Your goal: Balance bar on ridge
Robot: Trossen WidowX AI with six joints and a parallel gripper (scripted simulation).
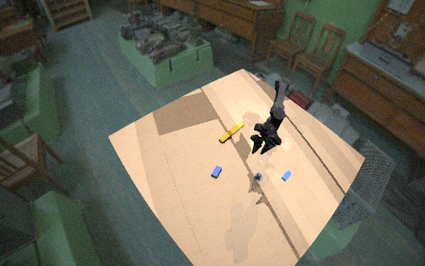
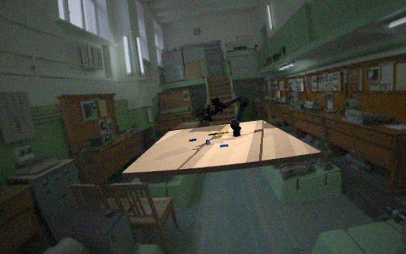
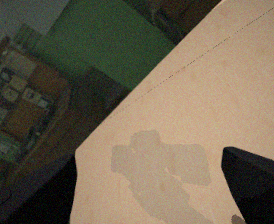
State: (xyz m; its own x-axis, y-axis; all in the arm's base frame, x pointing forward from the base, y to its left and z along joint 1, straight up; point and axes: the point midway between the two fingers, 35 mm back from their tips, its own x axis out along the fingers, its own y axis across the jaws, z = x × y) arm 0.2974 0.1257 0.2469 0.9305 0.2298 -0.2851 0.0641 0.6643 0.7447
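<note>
The bar lies 29 cm to the right of my gripper tip, 23 cm below it and 15 cm behind it. Round my gripper tip: ridge: 20 cm below, 5 cm behind, 4 cm to the left.
</note>
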